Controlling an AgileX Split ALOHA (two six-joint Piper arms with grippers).
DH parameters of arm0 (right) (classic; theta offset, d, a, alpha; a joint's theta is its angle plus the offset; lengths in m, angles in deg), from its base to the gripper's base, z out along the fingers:
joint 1: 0 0.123 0 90
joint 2: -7.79 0 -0.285 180
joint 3: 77.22 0 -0.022 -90
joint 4: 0 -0.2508 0 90
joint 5: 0 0 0.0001 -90
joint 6: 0 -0.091 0 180
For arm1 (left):
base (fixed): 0 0 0 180
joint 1: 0 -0.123 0 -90
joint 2: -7.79 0 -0.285 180
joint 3: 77.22 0 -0.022 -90
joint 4: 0 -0.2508 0 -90
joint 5: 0 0 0.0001 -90
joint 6: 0 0.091 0 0
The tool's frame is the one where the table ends.
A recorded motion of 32 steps. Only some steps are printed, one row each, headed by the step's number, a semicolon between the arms.
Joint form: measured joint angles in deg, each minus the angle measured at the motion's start. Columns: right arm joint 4, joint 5, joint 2, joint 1, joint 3, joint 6; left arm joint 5, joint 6, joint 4, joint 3, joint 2, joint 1.
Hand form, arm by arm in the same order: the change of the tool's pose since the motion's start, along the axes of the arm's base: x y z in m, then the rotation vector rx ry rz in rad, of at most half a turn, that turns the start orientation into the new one. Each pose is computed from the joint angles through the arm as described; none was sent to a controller.
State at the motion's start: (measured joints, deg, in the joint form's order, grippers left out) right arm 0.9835 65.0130 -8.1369 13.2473 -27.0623 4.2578; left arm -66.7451 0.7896 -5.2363 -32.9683 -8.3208 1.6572
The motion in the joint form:
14: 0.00 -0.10 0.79 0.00 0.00 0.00; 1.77 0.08 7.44 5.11 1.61 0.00
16: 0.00 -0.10 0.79 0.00 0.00 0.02; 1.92 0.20 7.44 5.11 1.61 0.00
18: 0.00 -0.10 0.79 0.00 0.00 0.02; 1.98 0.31 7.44 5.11 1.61 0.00
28: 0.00 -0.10 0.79 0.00 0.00 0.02; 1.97 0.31 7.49 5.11 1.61 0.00
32: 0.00 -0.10 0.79 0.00 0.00 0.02; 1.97 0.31 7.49 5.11 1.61 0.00
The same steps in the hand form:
14: -0.0018 -0.0004 0.0003 0.0035 -0.0151 0.0000; 0.0044 -0.0109 -0.0230 -0.1124 0.0334 -0.0623
16: -0.0018 -0.0004 0.0003 0.0033 -0.0152 0.0003; 0.0045 -0.0109 -0.0229 -0.1107 0.0308 -0.0637
18: -0.0018 -0.0004 0.0003 0.0033 -0.0152 0.0003; 0.0046 -0.0109 -0.0228 -0.1092 0.0297 -0.0649
28: -0.0018 -0.0004 0.0003 0.0033 -0.0152 0.0003; 0.0046 -0.0110 -0.0228 -0.1100 0.0299 -0.0653
32: -0.0018 -0.0004 0.0003 0.0033 -0.0152 0.0003; 0.0046 -0.0110 -0.0228 -0.1100 0.0299 -0.0653

